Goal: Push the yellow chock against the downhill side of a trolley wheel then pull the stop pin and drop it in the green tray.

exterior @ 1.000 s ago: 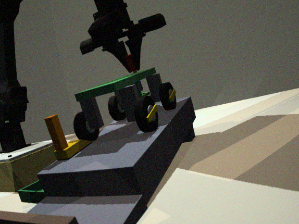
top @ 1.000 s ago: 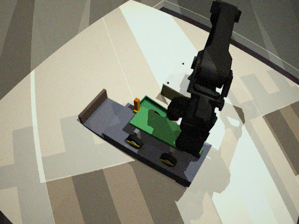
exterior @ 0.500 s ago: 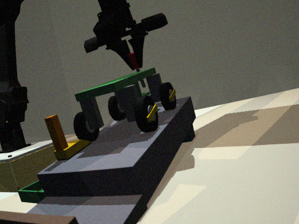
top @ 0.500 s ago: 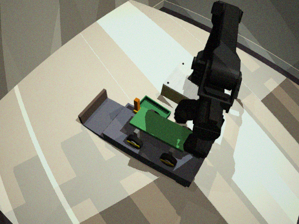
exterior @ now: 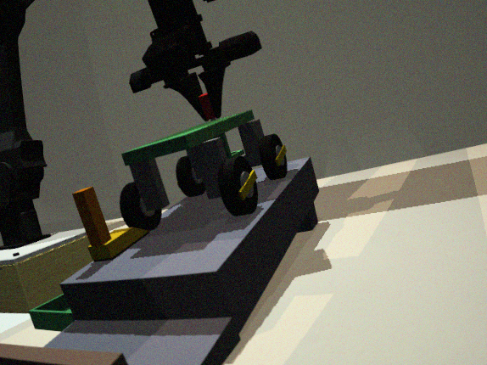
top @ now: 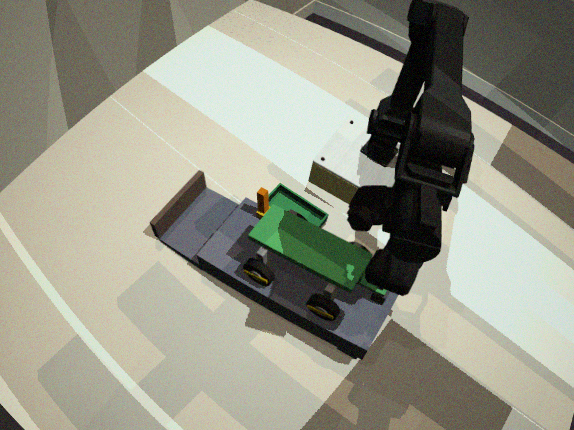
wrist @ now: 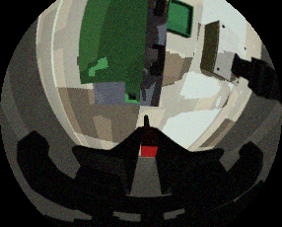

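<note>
My gripper tip is 24 cm to the left of the green tray, 18 cm above it and 6 cm past it. The rest, counted from my gripper tip: trolley (14 cm to the right, 6 cm below, 6 cm ahead); red-headed stop pin (right at my gripper tip); ramp (14 cm to the right, 13 cm below, 6 cm ahead).
</note>
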